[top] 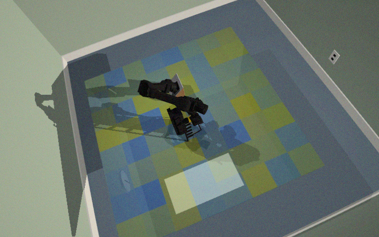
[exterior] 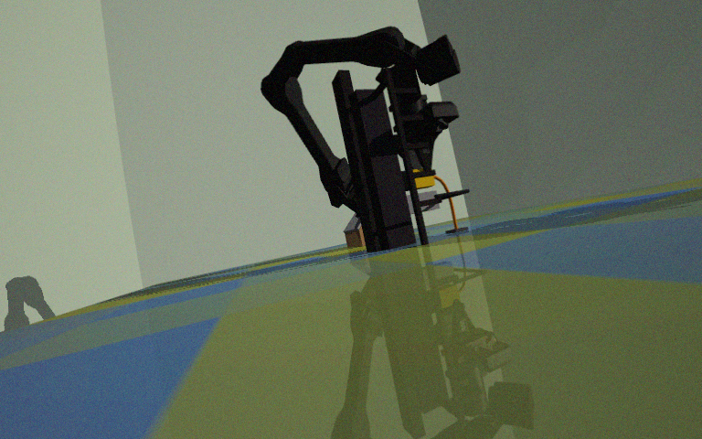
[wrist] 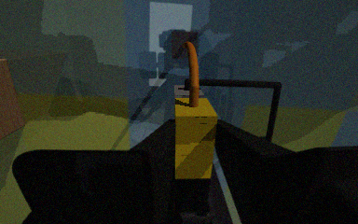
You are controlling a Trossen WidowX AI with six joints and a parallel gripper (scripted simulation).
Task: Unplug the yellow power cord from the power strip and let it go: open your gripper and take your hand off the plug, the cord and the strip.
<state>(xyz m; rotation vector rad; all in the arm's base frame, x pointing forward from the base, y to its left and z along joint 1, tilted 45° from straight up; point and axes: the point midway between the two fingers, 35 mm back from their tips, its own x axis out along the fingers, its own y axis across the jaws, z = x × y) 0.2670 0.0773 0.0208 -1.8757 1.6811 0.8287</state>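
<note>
My gripper tip is 1 cm short of the yellow plug and 3 cm to the left of it.
</note>
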